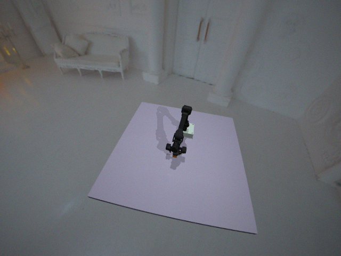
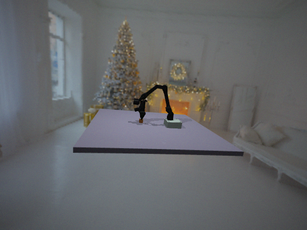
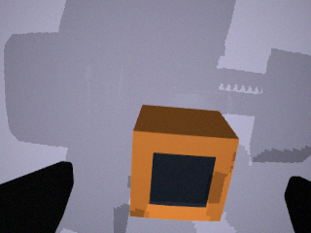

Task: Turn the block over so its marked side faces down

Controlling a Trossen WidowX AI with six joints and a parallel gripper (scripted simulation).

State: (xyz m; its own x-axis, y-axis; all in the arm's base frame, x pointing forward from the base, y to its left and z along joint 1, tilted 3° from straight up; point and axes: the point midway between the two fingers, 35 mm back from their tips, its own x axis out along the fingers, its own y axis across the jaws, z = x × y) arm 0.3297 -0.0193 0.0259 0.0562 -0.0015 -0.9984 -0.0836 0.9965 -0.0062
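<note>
Right now my gripper tip is 1 cm above the orange block.
</note>
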